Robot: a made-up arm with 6 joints.
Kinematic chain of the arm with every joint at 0, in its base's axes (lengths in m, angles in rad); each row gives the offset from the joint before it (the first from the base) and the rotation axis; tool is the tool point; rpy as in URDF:
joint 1: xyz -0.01 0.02 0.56 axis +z
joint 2: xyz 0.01 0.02 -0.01 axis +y
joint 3: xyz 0.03 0 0.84 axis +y
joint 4: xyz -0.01 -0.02 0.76 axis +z
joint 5: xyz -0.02 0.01 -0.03 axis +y
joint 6: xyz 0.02 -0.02 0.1 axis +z
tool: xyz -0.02 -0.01 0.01 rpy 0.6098 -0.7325 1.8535
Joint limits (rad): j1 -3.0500..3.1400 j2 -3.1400..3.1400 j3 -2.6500..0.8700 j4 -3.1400..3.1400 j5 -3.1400..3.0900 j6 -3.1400..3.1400
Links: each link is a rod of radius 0.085 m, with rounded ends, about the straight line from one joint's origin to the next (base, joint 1, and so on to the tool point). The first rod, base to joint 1, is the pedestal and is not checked.
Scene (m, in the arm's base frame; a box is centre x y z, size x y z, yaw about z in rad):
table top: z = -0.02
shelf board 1: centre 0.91 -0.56 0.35 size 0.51 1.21 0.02 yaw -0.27
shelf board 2: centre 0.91 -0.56 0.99 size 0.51 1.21 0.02 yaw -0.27
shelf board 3: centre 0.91 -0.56 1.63 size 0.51 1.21 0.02 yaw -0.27
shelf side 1: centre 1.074 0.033 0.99 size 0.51 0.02 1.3 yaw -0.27
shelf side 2: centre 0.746 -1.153 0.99 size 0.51 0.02 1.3 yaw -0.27
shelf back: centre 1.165 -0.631 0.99 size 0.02 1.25 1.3 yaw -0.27
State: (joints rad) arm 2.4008 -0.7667 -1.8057 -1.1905 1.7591 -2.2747
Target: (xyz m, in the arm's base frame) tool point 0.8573 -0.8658 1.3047
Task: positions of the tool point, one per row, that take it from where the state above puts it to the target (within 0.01 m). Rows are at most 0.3 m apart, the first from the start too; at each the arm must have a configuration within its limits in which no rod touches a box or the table.
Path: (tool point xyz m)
1: 0.5932 -0.5399 0.6128
2: 0.4562 -0.4871 0.6163
3: 0.4837 -0.6298 0.7926
4: 0.4606 -0.7230 1.0308
5: 0.3913 -0.7368 1.3047
6: 0.5369 -0.8141 1.3239
7: 0.6950 -0.8582 1.3235
8: 0.8573 -0.8658 1.3046

